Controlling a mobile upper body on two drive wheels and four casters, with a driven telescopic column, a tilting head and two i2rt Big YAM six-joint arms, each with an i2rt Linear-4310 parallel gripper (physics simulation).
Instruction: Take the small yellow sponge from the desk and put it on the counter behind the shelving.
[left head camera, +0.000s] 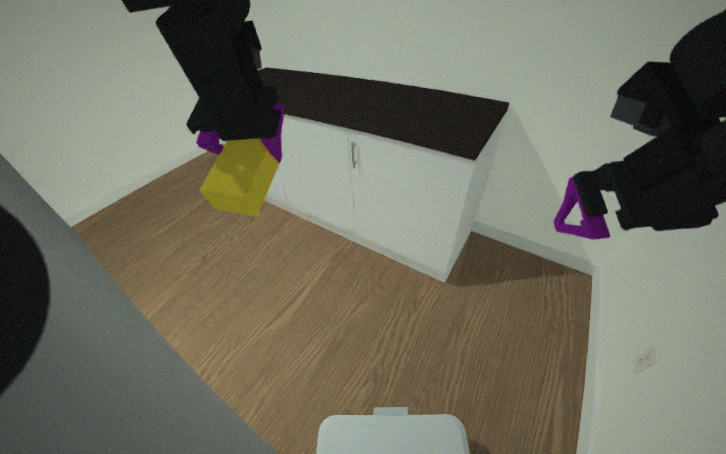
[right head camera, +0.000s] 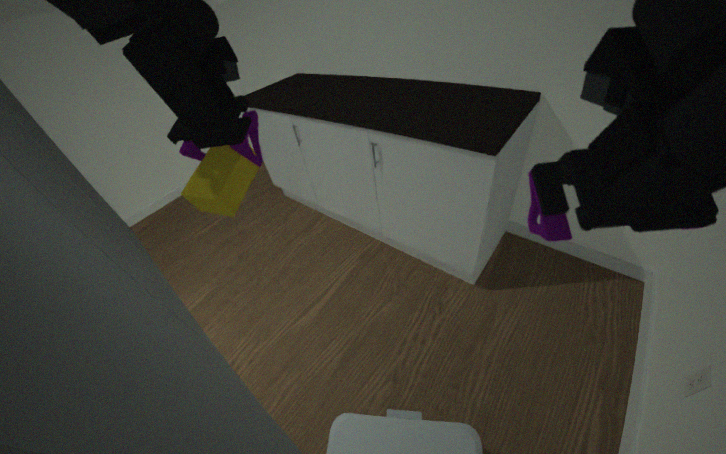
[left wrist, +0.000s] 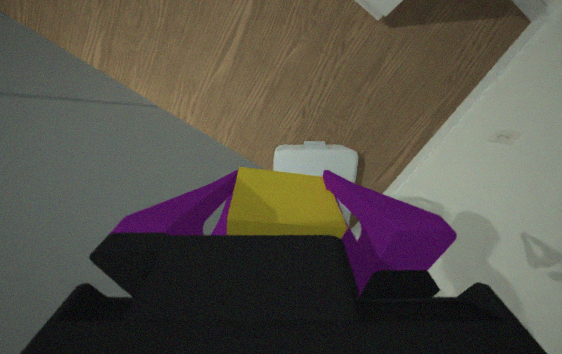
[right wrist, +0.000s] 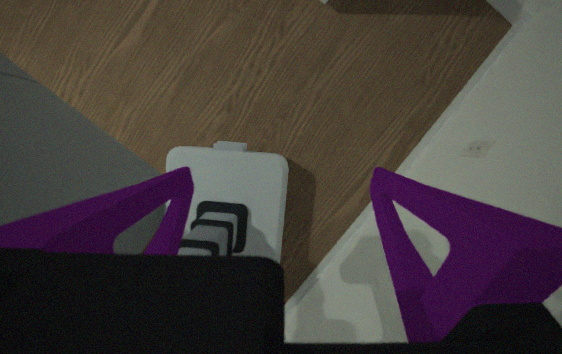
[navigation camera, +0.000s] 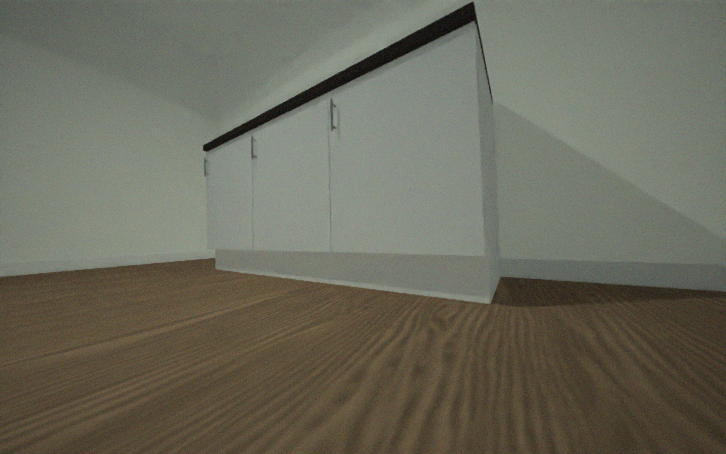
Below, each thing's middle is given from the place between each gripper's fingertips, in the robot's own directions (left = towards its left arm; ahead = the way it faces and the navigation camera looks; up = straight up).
My right gripper is now 70 mm short of the small yellow sponge (left head camera: 238, 182), 450 mm to the right of it and 40 mm below it.
My left hand is 5 cm past the small yellow sponge, 1 cm to the right of it and 1 cm below it.
